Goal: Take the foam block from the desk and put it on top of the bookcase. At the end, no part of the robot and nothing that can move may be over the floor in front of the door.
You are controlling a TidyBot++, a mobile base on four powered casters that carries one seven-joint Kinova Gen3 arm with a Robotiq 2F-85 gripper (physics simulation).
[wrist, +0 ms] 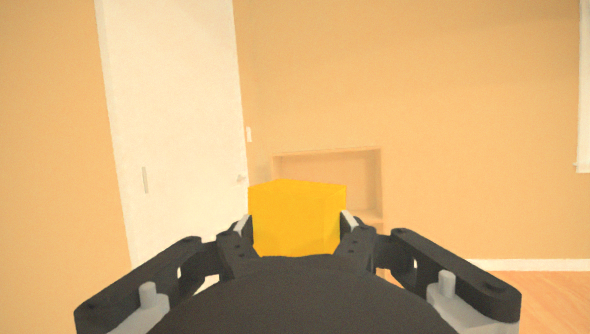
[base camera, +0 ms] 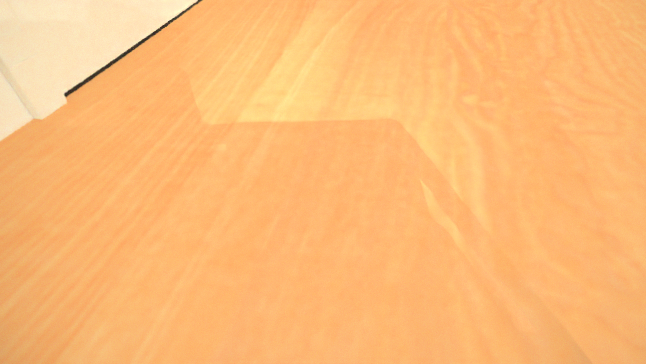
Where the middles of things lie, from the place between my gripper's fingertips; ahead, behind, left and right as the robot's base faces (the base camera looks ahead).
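There is the yellow foam block (wrist: 295, 218), and my hand is 20 mm above it.
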